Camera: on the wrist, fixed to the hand. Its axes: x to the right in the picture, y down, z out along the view.
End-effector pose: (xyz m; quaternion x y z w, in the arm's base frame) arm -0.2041 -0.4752 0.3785 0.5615 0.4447 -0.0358 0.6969
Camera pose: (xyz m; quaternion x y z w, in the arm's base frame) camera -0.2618 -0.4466 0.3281 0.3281 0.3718 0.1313 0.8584
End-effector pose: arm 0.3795 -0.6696 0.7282 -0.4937 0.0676 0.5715 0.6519
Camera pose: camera 0.4576 -0.6935 0.7263 -0.6523 -0.1170 0.6181 0.4229
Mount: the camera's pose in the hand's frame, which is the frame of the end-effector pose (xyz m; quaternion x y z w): 0.0114 -0.0590 -0.0554 -0.3251 -0.0372 0.0594 0.9431
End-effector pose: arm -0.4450 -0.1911 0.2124 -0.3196 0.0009 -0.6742 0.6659
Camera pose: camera -0.5208 -0.2182 0.1984 -0.5429 0.2142 -0.5841 0.5641
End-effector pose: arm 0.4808 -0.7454 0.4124 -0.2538 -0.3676 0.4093 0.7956
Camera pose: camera 0.5566 -0.7732 0.4250 -0.5046 -0.4942 0.3232 0.6298
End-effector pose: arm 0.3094 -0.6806 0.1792 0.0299 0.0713 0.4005 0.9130
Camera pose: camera 0.3514 -0.7123 0.1167 -0.2495 -0.0987 0.4540 0.8496
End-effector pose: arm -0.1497 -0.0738 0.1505 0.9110 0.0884 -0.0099 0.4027
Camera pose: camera -0.1514 0.0076 0.1437 0.7331 0.0175 0.0094 0.6798
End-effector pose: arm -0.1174 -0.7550 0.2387 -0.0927 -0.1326 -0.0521 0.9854
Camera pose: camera -0.1000 -0.8244 0.1993 -0.4176 -0.1393 -0.0303 0.8974
